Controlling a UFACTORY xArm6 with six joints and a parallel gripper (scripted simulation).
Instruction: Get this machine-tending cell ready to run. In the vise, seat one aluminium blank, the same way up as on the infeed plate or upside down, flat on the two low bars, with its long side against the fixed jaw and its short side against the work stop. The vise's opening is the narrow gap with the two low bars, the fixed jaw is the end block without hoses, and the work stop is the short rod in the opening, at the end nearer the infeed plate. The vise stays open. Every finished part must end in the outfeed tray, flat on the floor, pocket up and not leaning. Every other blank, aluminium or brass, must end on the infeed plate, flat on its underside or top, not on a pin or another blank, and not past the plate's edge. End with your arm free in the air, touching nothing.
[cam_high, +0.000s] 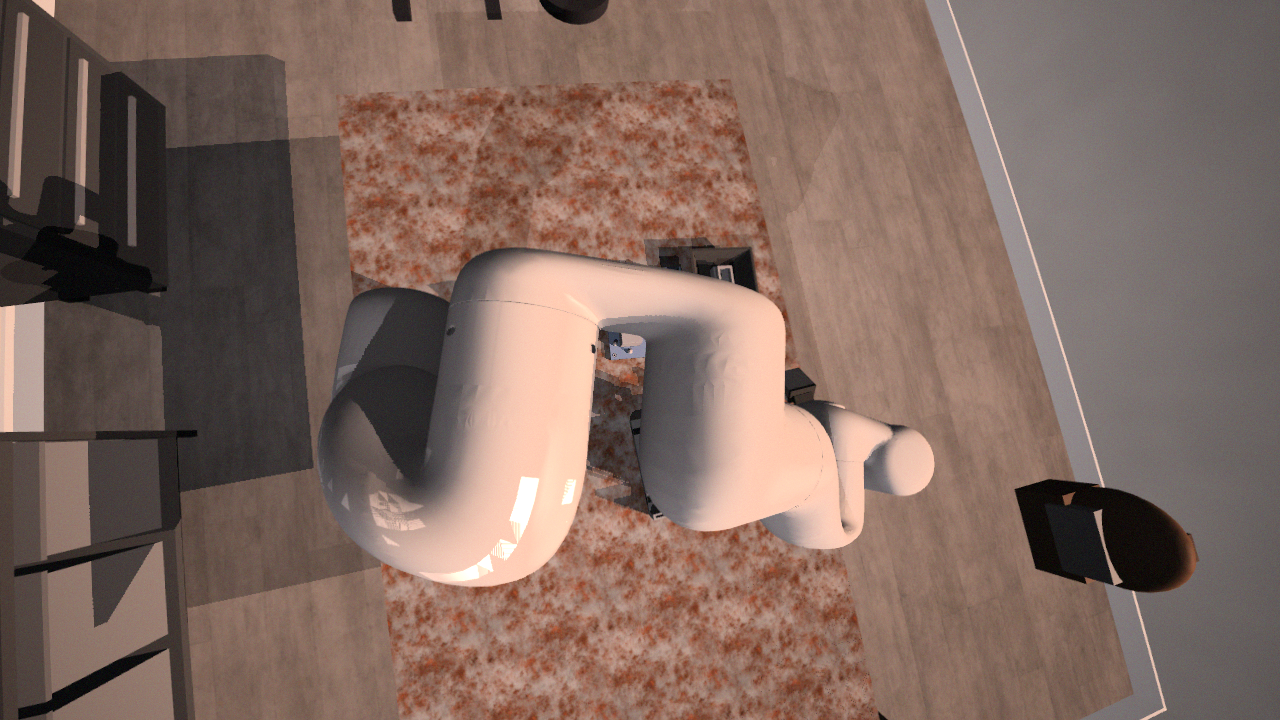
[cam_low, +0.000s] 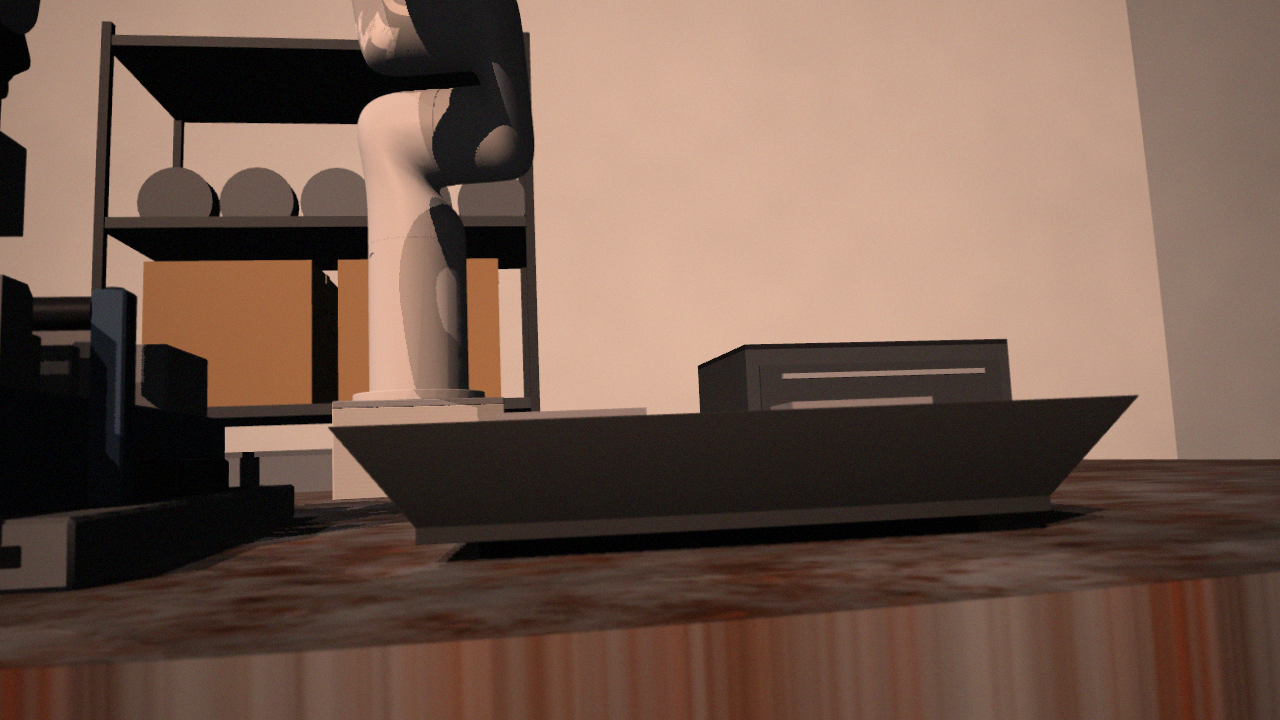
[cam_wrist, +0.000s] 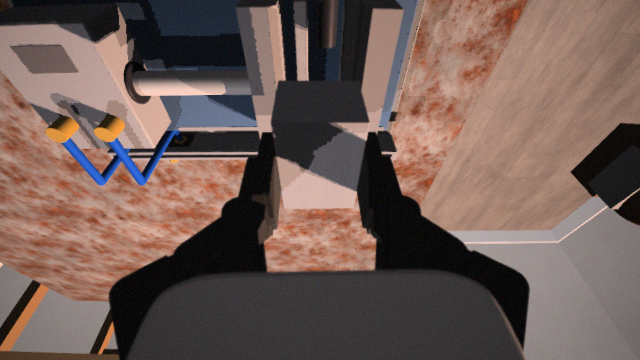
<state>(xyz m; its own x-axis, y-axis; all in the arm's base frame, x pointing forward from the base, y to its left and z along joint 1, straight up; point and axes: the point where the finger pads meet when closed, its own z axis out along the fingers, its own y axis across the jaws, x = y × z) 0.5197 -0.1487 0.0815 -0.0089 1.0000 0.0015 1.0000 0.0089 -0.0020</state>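
My hand is 8 cm past the vise piston rod and 9 cm above it. From my hand the other things lie so: vise body (7 cm behind, 13 cm below); then brass blank (9 cm behind, 35 cm to the left, 14 cm below).
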